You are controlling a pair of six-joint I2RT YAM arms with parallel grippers.
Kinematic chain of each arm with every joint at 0, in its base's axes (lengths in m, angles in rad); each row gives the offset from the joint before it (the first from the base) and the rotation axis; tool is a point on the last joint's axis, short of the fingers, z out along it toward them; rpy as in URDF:
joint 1: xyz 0 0 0.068 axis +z
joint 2: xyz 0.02 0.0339 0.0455 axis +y
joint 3: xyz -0.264 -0.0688 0 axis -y
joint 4: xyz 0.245 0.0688 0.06 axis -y
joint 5: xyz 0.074 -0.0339 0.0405 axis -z
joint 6: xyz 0.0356 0 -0.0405 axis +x
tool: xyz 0 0 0 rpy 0 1.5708 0
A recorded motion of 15 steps. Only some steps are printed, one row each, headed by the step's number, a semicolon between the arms.
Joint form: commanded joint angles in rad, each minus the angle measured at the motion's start. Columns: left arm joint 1, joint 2, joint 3, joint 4, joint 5, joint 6; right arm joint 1, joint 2, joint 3, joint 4, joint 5, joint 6.
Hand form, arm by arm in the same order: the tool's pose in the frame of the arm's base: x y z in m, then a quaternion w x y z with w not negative. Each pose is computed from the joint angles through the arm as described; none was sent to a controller.
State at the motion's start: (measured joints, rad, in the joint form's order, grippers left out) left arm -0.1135 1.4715 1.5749 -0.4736 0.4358 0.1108; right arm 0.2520 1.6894 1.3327 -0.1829 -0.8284 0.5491
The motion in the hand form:
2: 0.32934 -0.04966 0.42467 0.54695 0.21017 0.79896 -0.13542; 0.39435 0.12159 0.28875 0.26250 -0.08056 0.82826 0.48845
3: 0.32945 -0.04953 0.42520 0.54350 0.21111 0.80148 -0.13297; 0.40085 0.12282 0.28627 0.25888 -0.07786 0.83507 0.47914
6: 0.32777 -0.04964 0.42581 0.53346 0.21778 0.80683 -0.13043; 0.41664 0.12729 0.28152 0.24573 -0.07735 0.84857 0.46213
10: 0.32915 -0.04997 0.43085 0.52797 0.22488 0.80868 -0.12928; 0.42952 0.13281 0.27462 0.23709 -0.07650 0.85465 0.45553
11: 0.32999 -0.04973 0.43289 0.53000 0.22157 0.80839 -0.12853; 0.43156 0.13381 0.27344 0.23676 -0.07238 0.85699 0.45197
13: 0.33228 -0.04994 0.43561 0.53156 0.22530 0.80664 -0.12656; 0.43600 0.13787 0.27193 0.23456 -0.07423 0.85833 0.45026
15: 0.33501 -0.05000 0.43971 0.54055 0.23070 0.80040 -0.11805; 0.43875 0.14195 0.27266 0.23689 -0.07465 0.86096 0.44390
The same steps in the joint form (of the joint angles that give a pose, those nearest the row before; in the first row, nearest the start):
2: 0.0015 0.0171 0.0381 -0.0513 -0.0759 0.0518; -0.0173 0.1147 0.1313 -0.0926 -0.0125 -0.0534
3: 0.0016 0.0210 0.0479 -0.0671 -0.0795 0.0574; -0.0171 0.1445 0.1685 -0.1268 0.0039 -0.0691
6: 0.0007 0.0241 0.0646 -0.1077 -0.0787 0.0750; -0.0142 0.2216 0.2718 -0.2173 0.0278 -0.1077
10: 0.0007 0.0422 0.1094 -0.1497 -0.0738 0.0909; -0.0084 0.2848 0.3410 -0.2521 0.0390 -0.1185
11: 0.0013 0.0466 0.1201 -0.1507 -0.0779 0.0853; -0.0067 0.2940 0.3509 -0.2557 0.0501 -0.1137
13: 0.0016 0.0589 0.1425 -0.1583 -0.0766 0.0938; -0.0001 0.3175 0.3805 -0.2672 0.0550 -0.1162
15: 0.0016 0.0694 0.1626 -0.1489 -0.0834 0.1101; 0.0080 0.3321 0.4059 -0.2788 0.0738 -0.1181

